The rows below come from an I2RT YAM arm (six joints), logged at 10 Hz.
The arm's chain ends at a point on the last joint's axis. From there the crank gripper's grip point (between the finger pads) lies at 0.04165 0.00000 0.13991 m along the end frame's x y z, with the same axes.
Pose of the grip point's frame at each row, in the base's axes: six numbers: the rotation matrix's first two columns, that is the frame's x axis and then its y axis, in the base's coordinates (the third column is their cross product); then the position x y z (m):
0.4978, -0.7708, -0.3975, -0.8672, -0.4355, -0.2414, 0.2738, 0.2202, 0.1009
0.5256, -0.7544, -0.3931, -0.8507, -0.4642, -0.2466, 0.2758, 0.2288, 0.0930
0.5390, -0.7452, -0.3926, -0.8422, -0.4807, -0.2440, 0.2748, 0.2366, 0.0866
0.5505, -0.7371, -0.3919, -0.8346, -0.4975, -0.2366, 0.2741, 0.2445, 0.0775
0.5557, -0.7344, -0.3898, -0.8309, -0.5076, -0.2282, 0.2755, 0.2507, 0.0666
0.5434, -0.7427, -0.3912, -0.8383, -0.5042, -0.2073, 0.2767, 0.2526, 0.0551
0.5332, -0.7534, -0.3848, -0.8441, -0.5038, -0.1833, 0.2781, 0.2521, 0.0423
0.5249, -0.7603, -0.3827, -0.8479, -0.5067, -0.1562, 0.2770, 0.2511, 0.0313
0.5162, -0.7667, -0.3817, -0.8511, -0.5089, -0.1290, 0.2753, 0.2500, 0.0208
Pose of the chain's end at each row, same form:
0.4978, -0.7708, -0.3975, -0.8672, -0.4355, -0.2414, 0.2513, 0.1873, 0.2413
0.5256, -0.7544, -0.3931, -0.8507, -0.4642, -0.2466, 0.2534, 0.1953, 0.2333
0.5390, -0.7452, -0.3926, -0.8422, -0.4807, -0.2440, 0.2533, 0.2030, 0.2270
0.5505, -0.7371, -0.3919, -0.8346, -0.4975, -0.2366, 0.2540, 0.2112, 0.2182
0.5557, -0.7344, -0.3898, -0.8309, -0.5076, -0.2282, 0.2566, 0.2182, 0.2077
0.5434, -0.7427, -0.3912, -0.8383, -0.5042, -0.2073, 0.2601, 0.2219, 0.1968
0.5332, -0.7534, -0.3848, -0.8441, -0.5038, -0.1833, 0.2637, 0.2244, 0.1849
0.5249, -0.7603, -0.3827, -0.8479, -0.5067, -0.1562, 0.2657, 0.2259, 0.1746
0.5162, -0.7667, -0.3817, -0.8511, -0.5089, -0.1290, 0.2671, 0.2272, 0.1647

